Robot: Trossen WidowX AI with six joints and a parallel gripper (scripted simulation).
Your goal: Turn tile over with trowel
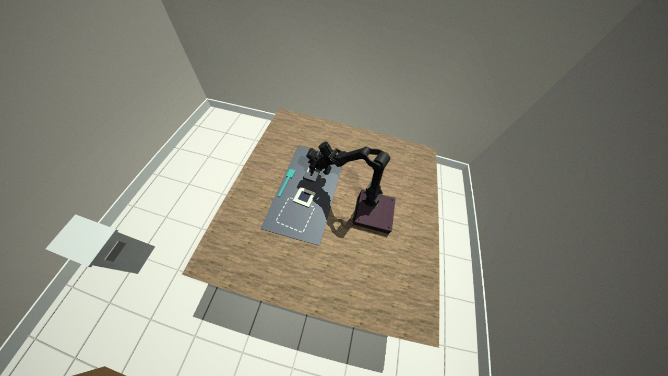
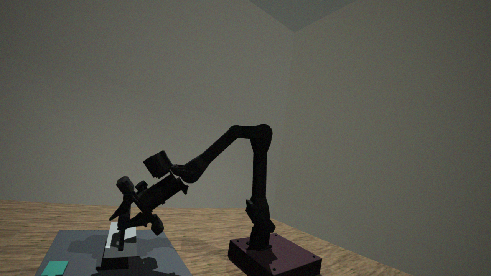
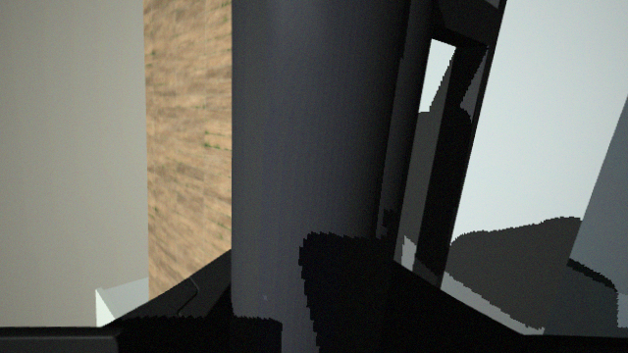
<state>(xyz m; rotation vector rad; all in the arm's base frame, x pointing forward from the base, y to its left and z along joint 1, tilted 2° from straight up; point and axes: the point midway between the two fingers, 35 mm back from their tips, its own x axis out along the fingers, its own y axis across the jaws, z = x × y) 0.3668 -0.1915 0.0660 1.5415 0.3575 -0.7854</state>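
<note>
Right now the cream tile is 10 mm ahead of my gripper tip, 190 mm to the left of it and 90 mm below it. From my gripper tip the other things lie so: teal flat tool: 130 mm ahead, 80 mm to the left, 90 mm below.
</note>
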